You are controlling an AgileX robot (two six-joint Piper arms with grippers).
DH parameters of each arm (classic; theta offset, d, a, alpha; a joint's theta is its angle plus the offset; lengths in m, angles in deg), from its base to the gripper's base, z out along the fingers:
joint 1: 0 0.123 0 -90
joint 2: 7.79 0 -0.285 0
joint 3: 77.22 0 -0.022 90
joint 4: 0 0.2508 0 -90
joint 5: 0 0 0.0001 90
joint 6: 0 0.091 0 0
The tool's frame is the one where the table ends.
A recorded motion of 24 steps. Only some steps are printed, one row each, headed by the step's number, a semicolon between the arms.
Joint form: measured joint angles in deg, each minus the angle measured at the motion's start. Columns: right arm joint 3, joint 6, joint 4, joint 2, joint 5, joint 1; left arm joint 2, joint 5, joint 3, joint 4, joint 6, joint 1.
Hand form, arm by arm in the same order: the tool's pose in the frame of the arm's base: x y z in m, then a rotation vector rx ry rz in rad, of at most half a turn. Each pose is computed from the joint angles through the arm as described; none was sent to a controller.
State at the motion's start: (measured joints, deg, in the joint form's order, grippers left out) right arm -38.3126 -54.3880 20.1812 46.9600 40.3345 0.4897; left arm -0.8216 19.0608 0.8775 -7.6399 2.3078 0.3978
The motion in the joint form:
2: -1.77 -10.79 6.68 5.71 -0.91 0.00; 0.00 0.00 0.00 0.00 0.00 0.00
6: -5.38 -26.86 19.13 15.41 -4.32 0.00; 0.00 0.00 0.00 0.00 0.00 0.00
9: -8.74 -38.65 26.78 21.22 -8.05 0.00; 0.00 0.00 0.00 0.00 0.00 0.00
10: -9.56 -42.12 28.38 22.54 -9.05 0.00; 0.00 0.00 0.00 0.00 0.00 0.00
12: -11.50 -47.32 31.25 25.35 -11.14 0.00; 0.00 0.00 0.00 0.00 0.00 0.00
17: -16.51 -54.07 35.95 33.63 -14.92 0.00; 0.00 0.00 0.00 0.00 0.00 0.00
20: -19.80 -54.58 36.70 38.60 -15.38 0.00; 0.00 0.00 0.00 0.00 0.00 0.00
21: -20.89 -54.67 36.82 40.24 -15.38 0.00; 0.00 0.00 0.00 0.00 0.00 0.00
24: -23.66 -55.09 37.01 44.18 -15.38 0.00; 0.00 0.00 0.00 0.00 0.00 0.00
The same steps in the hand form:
2: 0.1736 0.0276 0.2991 -0.9969 2.0694 -0.0482; 0.0533 -0.0036 0.1790 -0.0534 1.8146 -0.0953
6: 0.2135 0.0358 0.2954 -1.0909 1.9756 0.0067; 0.0533 -0.0036 0.1790 -0.0534 1.8146 -0.0953
9: 0.2422 0.0377 0.2976 -1.1365 1.8791 -0.0372; 0.0533 -0.0036 0.1790 -0.0534 1.8146 -0.0953
10: 0.2491 0.0376 0.2980 -1.1580 1.8503 -0.0627; 0.0533 -0.0036 0.1790 -0.0534 1.8146 -0.0953
12: 0.2639 0.0370 0.2990 -1.1749 1.8104 -0.1062; 0.0533 -0.0036 0.1790 -0.0534 1.8146 -0.0953
17: 0.3030 0.0351 0.2899 -1.1769 1.7992 -0.1539; 0.0533 -0.0036 0.1790 -0.0534 1.8146 -0.0953
20: 0.3247 0.0350 0.2811 -1.1753 1.8217 -0.1426; 0.0533 -0.0036 0.1790 -0.0534 1.8146 -0.0953
21: 0.3317 0.0351 0.2776 -1.1773 1.8294 -0.1368; 0.0533 -0.0036 0.1790 -0.0534 1.8146 -0.0953
24: 0.3485 0.0353 0.2691 -1.1863 1.8435 -0.1274; 0.0533 -0.0036 0.1790 -0.0534 1.8146 -0.0953

